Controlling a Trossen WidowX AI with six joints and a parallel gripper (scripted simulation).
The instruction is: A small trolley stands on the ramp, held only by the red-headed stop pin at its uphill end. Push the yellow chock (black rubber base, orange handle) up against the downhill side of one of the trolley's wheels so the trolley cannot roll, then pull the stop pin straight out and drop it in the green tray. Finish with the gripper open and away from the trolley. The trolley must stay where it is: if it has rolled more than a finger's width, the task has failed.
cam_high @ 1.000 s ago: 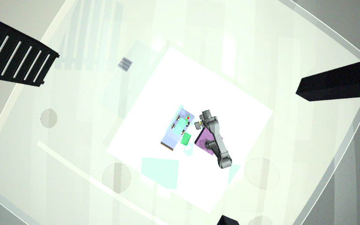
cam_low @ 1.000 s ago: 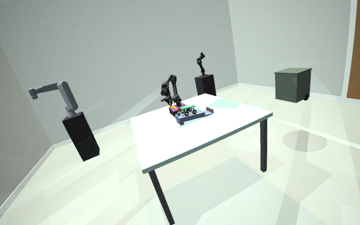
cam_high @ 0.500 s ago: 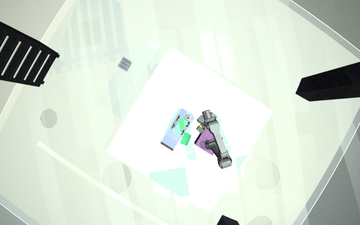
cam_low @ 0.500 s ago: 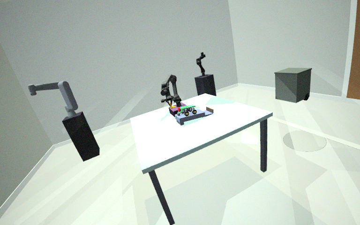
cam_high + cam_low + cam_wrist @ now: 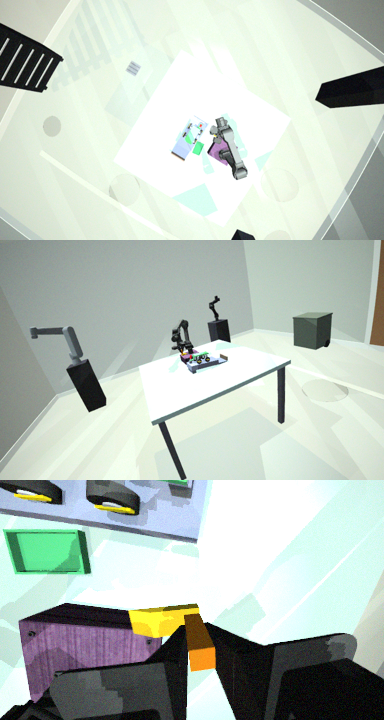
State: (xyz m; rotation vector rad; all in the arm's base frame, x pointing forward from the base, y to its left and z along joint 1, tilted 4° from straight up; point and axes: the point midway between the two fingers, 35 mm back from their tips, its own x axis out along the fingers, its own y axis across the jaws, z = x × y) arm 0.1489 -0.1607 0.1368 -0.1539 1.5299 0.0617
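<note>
My gripper tip is 20 mm to the right of the yellow chock and 10 mm above it. The rest, counted from my gripper tip: trolley: 170 mm ahead, 120 mm to the left, 60 mm below; then red-headed stop pin: 140 mm ahead, 20 mm to the left, 50 mm below; then ramp: 170 mm ahead, 130 mm to the left, 130 mm below.
</note>
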